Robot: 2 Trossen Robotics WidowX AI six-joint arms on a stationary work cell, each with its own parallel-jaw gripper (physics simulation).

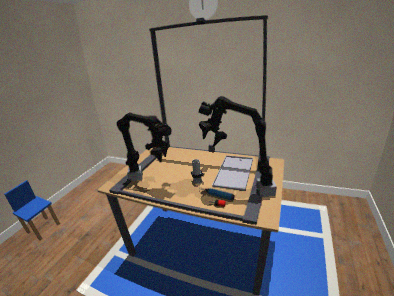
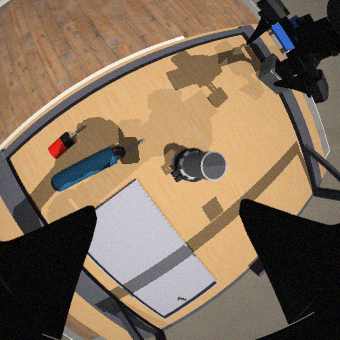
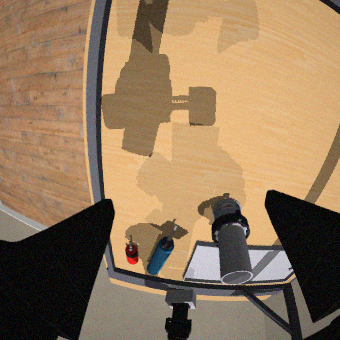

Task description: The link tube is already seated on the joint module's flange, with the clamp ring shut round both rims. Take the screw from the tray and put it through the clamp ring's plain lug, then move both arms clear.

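Frame: origin at the left arm's base, x down, y back, z left, level; metres.
Seen in the pictures: left gripper, fingertip midpoint: [image 1: 208, 142] [image 2: 168, 210]; right gripper, fingertip midpoint: [image 1: 163, 159] [image 2: 261, 63] [image 3: 191, 203]; left arm's base at its link origin: [image 1: 266, 182] [image 3: 180, 304]; right arm's base at its link origin: [image 1: 134, 169] [image 2: 281, 70].
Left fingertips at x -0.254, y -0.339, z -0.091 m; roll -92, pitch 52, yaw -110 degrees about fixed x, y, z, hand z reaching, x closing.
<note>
Pixels of each thing's top centre, then the offset from my left fingertips to it. "spot": a spot on its surface instead.
- link tube at its top centre: [image 3: 236, 278] [image 2: 214, 165] [image 1: 195, 161] dx +0.164, dy -0.087, dz -0.088 m
- joint module at its top centre: [image 3: 230, 232] dx +0.260, dy -0.087, dz -0.088 m
- black clamp ring at a spot on its surface: [image 3: 231, 219] spot: dx +0.258, dy -0.124, dz -0.090 m
- screw at its top centre: [image 2: 182, 300] [image 1: 240, 158] dx +0.309, dy +0.257, dz -0.332 m
- light grey tray at its top centre: [image 2: 151, 266] [image 3: 253, 269] [image 1: 234, 170] dx +0.308, dy +0.183, dz -0.169 m
- blue-handled tool at a spot on its surface: [image 2: 85, 170] [image 1: 220, 190] spot: dx +0.284, dy +0.052, dz +0.095 m
- smaller red-handled tool at its top centre: [image 2: 64, 138] [image 3: 129, 255] [image 1: 216, 200] dx +0.290, dy +0.023, dz +0.176 m
The link tube [image 1: 196, 165] [image 2: 214, 165] [image 3: 235, 257] stands upright on the joint module [image 3: 226, 204], with the black clamp ring [image 1: 197, 175] [image 3: 231, 219] round the joint between them. The lugs are too small to tell apart. The screw [image 1: 240, 160] [image 2: 181, 298] is a small dark piece lying in the light grey tray [image 1: 231, 175] [image 2: 135, 225] [image 3: 207, 260], near its far end. My left gripper [image 1: 210, 139] [image 2: 168, 210] is open and empty, high above the table behind the tube. My right gripper [image 1: 161, 153] [image 3: 191, 203] is open and empty, above the table's left part.
A blue-handled tool [image 1: 220, 194] [image 2: 85, 170] [image 3: 160, 256] and a smaller red-handled tool [image 1: 220, 203] [image 2: 61, 146] [image 3: 132, 254] lie in front of the tray. A dark frame [image 1: 158, 75] rises behind the table. Dark rails edge the table top.
</note>
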